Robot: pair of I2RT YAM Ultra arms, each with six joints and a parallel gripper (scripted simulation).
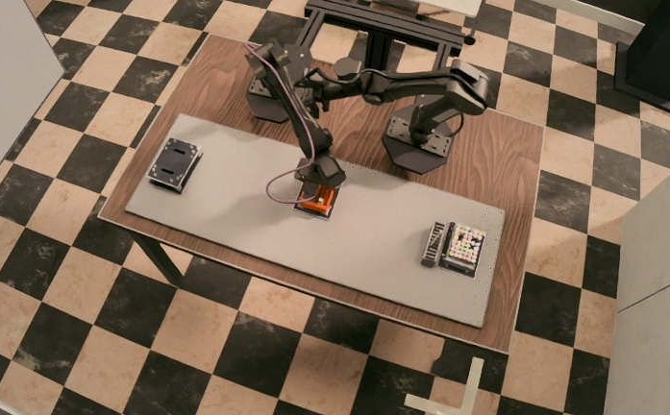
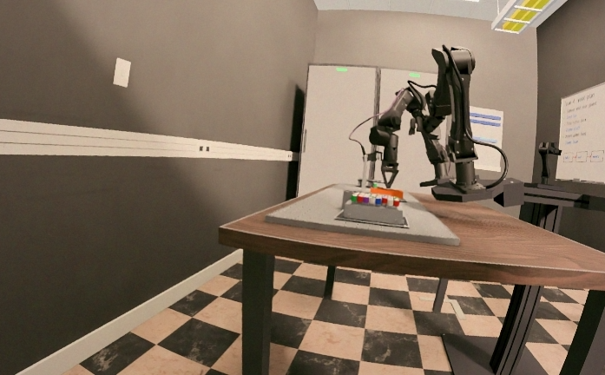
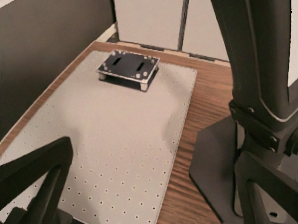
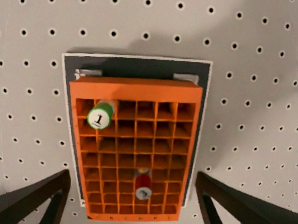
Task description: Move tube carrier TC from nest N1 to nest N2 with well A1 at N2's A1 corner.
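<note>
Right now my right hand is 3 cm above the orange tube carrier TC. Also, from my right hand: black raised nest N2: 47 cm to the right, 10 cm ahead, 1 cm below; black transfer nest N1: 5 cm below; forceps holder H1: 38 cm to the left, 4 cm below, 4 cm ahead.
</note>
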